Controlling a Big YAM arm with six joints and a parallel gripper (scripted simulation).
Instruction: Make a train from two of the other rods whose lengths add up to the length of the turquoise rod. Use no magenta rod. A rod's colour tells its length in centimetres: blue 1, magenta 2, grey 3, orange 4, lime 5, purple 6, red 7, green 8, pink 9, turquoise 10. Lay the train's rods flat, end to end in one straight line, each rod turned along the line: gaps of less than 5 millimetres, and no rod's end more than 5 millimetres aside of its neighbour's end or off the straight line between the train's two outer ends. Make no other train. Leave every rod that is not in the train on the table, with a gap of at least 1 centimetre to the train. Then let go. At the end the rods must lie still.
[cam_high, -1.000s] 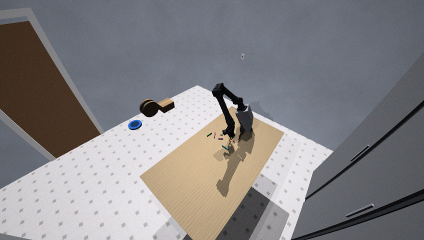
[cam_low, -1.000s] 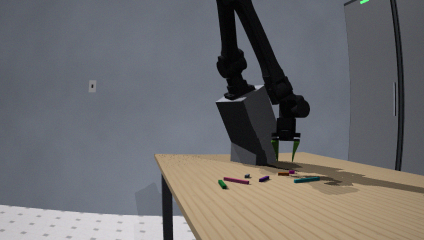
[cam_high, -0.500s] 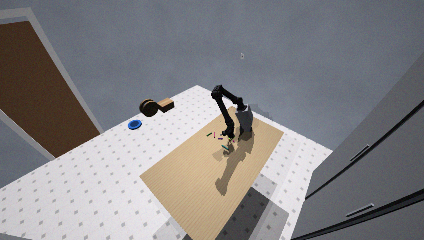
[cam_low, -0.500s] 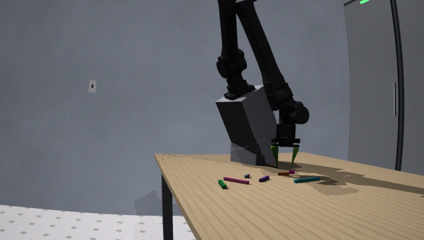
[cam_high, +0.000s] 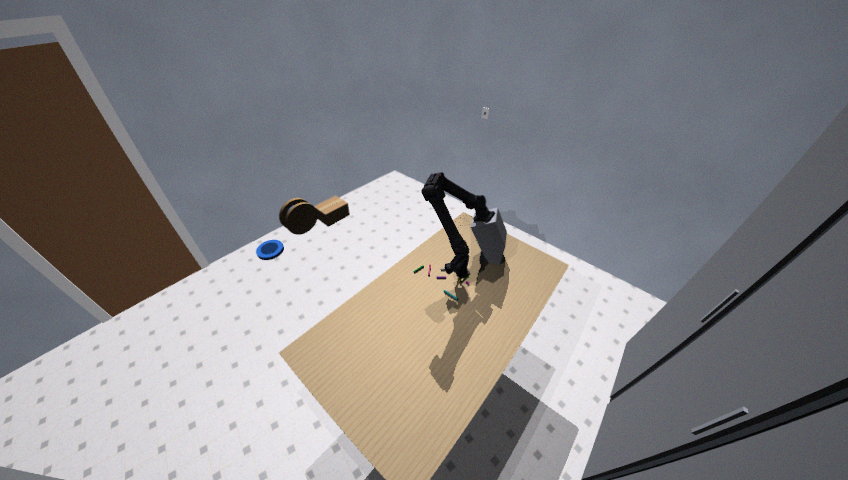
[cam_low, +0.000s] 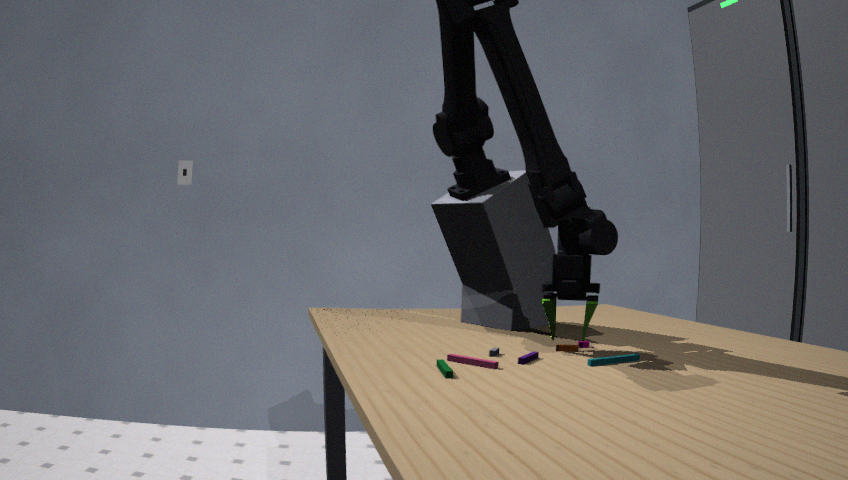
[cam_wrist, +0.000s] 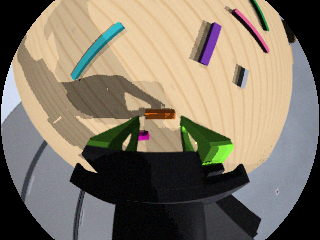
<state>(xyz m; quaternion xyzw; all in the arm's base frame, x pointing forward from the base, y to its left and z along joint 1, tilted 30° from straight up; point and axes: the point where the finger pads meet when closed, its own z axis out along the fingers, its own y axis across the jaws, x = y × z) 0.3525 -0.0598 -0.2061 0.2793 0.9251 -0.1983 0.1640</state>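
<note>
My gripper is now 2 cm above the orange rod. From my hand the other things lie so: purple rod: 5 cm ahead, 11 cm to the right, 2 cm below; then magenta rod: 2 cm behind, 5 cm to the left, 2 cm below; then turquoise rod: 13 cm ahead, 1 cm to the left, 2 cm below.
</note>
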